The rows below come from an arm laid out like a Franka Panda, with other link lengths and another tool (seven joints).
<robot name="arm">
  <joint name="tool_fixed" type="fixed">
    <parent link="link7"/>
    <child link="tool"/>
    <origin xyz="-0.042 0.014 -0.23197" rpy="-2.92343 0 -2.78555"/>
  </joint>
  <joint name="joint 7" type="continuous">
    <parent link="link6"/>
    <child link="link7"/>
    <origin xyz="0.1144 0 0" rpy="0 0 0"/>
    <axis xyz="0 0 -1"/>
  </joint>
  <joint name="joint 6" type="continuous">
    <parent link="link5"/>
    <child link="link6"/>
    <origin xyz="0 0 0" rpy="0 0 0"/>
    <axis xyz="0 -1 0"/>
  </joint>
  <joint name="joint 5" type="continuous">
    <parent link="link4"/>
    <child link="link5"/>
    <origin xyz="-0.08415 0 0.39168" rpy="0 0 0"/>
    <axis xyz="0 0 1"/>
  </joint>
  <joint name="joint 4" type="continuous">
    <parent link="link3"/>
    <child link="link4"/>
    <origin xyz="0.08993 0 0" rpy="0 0 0"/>
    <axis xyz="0 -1 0"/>
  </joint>
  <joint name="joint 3" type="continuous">
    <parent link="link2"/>
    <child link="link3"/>
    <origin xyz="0 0 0.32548" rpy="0 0 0"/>
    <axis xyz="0 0 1"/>
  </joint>
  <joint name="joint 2" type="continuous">
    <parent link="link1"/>
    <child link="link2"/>
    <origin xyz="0 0 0" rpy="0 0 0"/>
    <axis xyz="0 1 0"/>
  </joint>
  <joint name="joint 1" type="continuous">
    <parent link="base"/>
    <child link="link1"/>
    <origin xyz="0 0 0.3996" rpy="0 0 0"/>
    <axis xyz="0 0 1"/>
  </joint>
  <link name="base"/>
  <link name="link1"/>
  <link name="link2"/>
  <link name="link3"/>
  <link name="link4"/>
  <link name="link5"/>
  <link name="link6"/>
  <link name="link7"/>
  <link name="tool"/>
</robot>
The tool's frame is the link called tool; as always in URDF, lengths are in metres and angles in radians. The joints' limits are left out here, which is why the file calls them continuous.
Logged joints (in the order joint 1, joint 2, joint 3, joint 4, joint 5, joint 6, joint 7), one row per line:
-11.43 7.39 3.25 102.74 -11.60 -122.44 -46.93
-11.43 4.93 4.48 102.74 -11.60 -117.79 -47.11
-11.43 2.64 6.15 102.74 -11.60 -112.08 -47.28
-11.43 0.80 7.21 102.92 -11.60 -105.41 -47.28
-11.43 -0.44 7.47 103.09 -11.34 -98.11 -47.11
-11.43 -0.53 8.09 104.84 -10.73 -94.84 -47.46
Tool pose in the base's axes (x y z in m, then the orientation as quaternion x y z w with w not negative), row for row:
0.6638 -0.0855 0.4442 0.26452 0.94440 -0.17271 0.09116
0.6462 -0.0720 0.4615 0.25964 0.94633 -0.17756 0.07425
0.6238 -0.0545 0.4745 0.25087 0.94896 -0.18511 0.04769
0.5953 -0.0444 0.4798 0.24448 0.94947 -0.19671 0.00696
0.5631 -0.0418 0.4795 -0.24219 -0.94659 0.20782 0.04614
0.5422 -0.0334 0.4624 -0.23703 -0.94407 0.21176 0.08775
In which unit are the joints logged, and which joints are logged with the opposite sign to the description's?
The joints are logged in degrees. Opposite sign: joint 4, joint 6, joint 7.
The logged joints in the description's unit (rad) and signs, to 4 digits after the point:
-0.1995 0.1290 0.0567 -1.7932 -0.2025 2.1370 0.8191
-0.1995 0.0860 0.0782 -1.7932 -0.2025 2.0558 0.8222
-0.1995 0.0461 0.1073 -1.7932 -0.2025 1.9562 0.8252
-0.1995 0.0140 0.1258 -1.7963 -0.2025 1.8398 0.8252
-0.1995 -0.0077 0.1304 -1.7993 -0.1979 1.7123 0.8222
-0.1995 -0.0093 0.1412 -1.8298 -0.1873 1.6553 0.8283

